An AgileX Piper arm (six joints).
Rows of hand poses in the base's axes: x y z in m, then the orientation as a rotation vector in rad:
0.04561, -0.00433, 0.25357, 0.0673, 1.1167, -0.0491
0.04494, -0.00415, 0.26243, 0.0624, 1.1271, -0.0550
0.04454, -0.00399, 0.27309, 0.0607, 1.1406, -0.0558
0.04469, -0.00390, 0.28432, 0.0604, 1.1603, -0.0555
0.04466, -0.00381, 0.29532, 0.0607, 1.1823, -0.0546
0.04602, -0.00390, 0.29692, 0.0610, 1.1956, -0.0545
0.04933, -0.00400, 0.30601, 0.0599, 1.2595, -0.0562
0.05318, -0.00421, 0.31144, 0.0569, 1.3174, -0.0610
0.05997, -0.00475, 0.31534, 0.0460, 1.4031, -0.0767
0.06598, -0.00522, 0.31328, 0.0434, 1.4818, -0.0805
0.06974, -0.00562, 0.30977, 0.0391, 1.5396, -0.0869
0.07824, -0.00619, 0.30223, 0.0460, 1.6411, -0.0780
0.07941, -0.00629, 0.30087, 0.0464, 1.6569, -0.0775
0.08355, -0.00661, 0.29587, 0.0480, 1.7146, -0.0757
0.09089, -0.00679, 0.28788, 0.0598, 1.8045, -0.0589
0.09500, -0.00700, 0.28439, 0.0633, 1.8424, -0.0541
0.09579, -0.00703, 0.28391, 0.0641, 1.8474, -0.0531
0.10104, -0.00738, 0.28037, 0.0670, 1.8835, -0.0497
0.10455, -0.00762, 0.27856, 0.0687, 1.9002, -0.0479
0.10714, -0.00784, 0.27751, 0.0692, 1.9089, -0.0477
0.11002, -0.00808, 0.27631, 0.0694, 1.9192, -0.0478
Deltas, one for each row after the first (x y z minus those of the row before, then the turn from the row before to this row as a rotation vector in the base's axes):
-0.00067, 0.00018, 0.00886, -0.0065, 0.0107, -0.0021
-0.00040, 0.00016, 0.01066, -0.0013, 0.0135, 0.0005
0.00015, 0.00009, 0.01123, 0.0006, 0.0197, 0.0007
-0.00003, 0.00009, 0.01100, 0.0015, 0.0219, 0.0009
0.00136, -0.00009, 0.00160, 0.0008, 0.0133, 0.0001
0.00331, -0.00010, 0.00909, 0.0005, 0.0639, 0.0003
0.00385, -0.00021, 0.00543, -0.0028, 0.0581, -0.0011
0.00679, -0.00054, 0.00390, -0.0135, 0.0864, -0.0043
0.00601, -0.00047, -0.00206, -0.0007, 0.0788, -0.0009
0.00376, -0.00040, -0.00351, -0.0043, 0.0581, -0.0017
0.00850, -0.00057, -0.00754, 0.0144, 0.1009, 0.0010
0.00117, -0.00010, -0.00136, 0.0012, 0.0158, 0.0000
0.00414, -0.00032, -0.00500, 0.0045, 0.0575, 0.0000
0.00734, -0.00018, -0.00799, 0.0214, 0.0890, 0.0017
0.00411, -0.00021, -0.00349, 0.0065, 0.0377, 0.0005
0.00079, -0.00003, -0.00048, 0.0013, 0.0050, 0.0000
0.00525, -0.00035, -0.00354, 0.0051, 0.0359, 0.0001
0.00351, -0.00024, -0.00181, 0.0027, 0.0166, -0.0001
0.00259, -0.00022, -0.00105, 0.0007, 0.0087, -0.0001
0.00288, -0.00024, -0.00120, 0.0004, 0.0103, -0.0001

